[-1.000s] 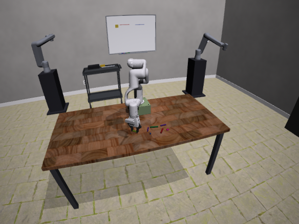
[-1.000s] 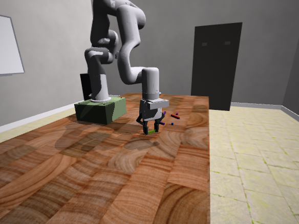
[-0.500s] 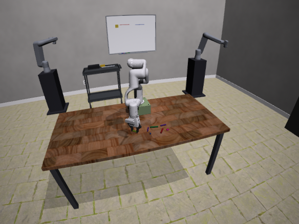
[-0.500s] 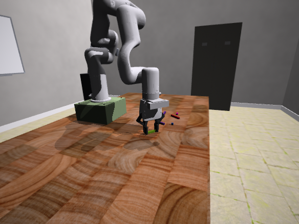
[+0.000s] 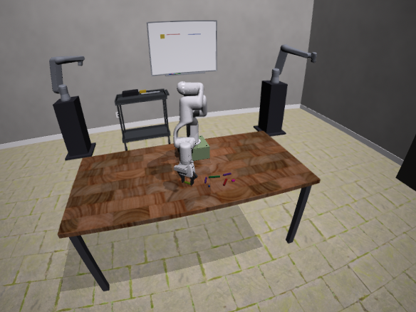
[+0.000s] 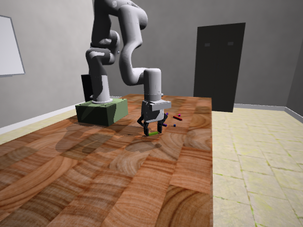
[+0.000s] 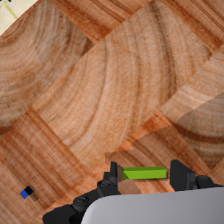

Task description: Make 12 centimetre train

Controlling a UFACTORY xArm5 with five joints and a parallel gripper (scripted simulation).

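My hand is 20 mm above the lime rod. Also, from my hand: green rod (200 mm to the left, 20 mm below, 10 mm behind); red rod (250 mm to the left, 70 mm ahead, 20 mm below); small blue rod (130 mm to the left, 80 mm ahead, 20 mm below).
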